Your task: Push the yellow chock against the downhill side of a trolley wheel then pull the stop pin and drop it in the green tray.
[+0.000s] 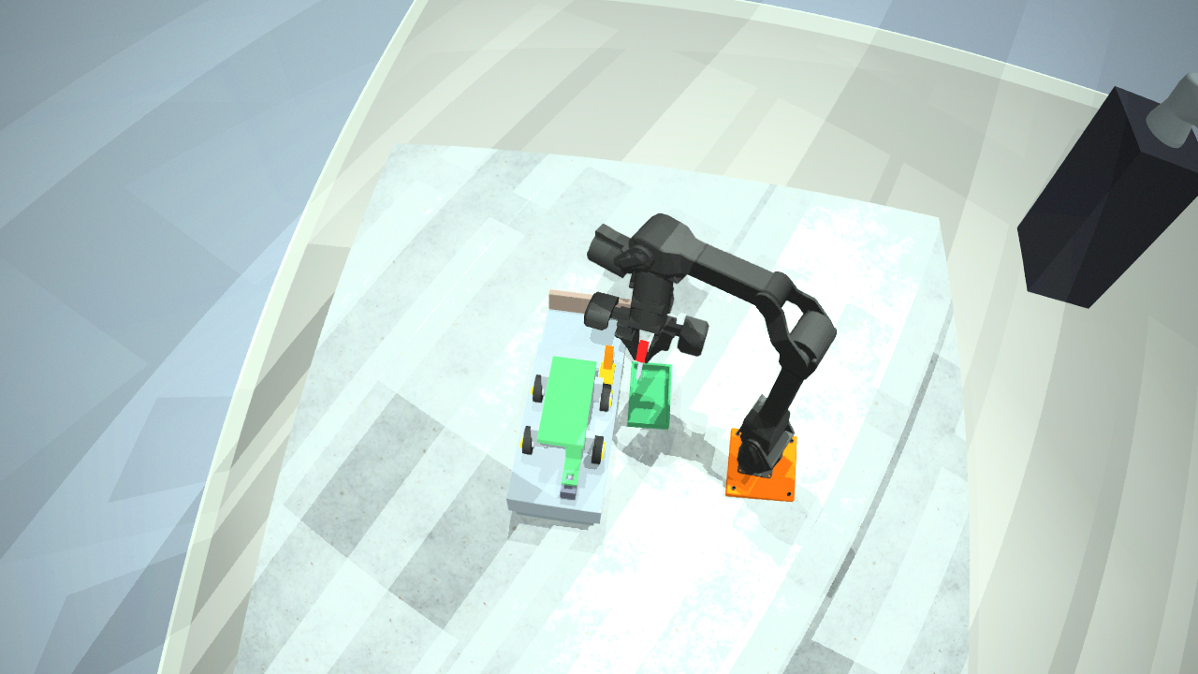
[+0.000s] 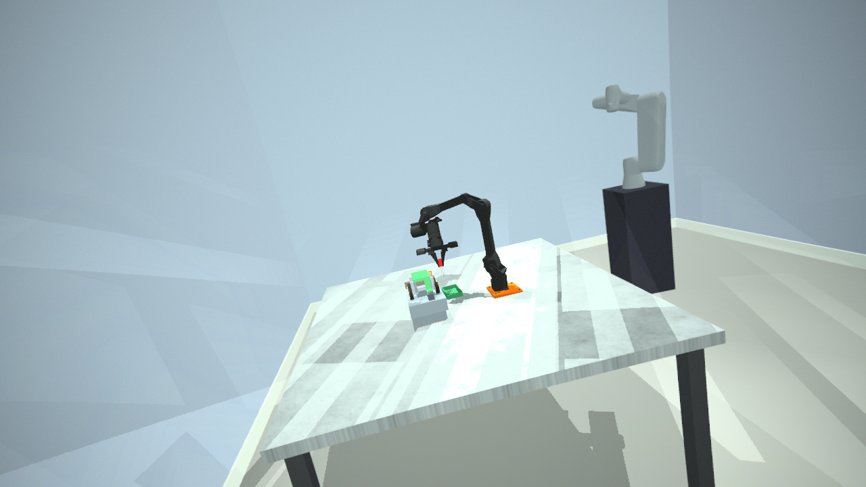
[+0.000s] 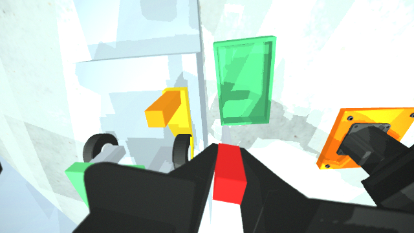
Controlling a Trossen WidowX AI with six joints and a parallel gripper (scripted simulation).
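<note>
The red-headed stop pin is right at my gripper tip. The rest, counted from my gripper tip: yellow chock 50 mm below, 50 mm ahead, 10 mm to the left; then green-topped trolley 110 mm to the left, 100 mm ahead, 30 mm below; then grey ramp block 110 mm to the left, 100 mm ahead, 90 mm below.
</note>
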